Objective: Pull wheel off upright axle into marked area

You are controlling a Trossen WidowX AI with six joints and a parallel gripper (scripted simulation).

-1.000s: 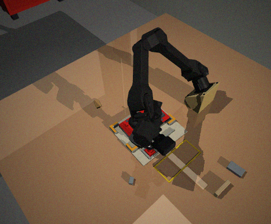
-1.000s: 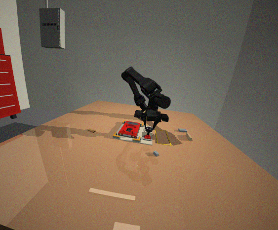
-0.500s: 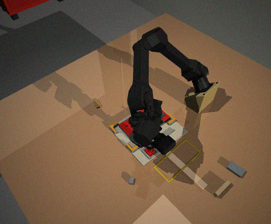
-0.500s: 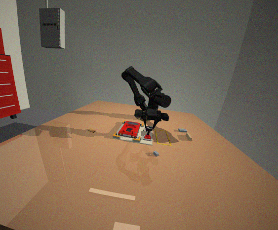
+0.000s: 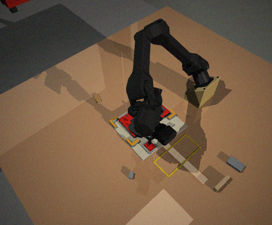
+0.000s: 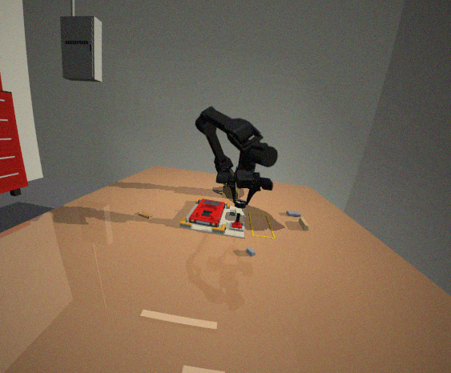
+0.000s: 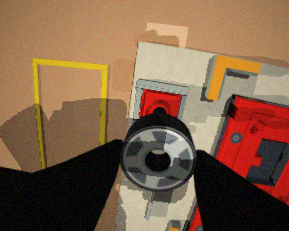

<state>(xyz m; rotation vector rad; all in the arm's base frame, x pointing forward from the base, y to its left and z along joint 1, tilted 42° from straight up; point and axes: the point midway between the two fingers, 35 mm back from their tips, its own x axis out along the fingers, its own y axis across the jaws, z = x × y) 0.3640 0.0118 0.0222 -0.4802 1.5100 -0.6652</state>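
Now: the axle 70 mm below my gripper tip. From my gripper tip the other things lie so: wheel: right at my gripper tip.
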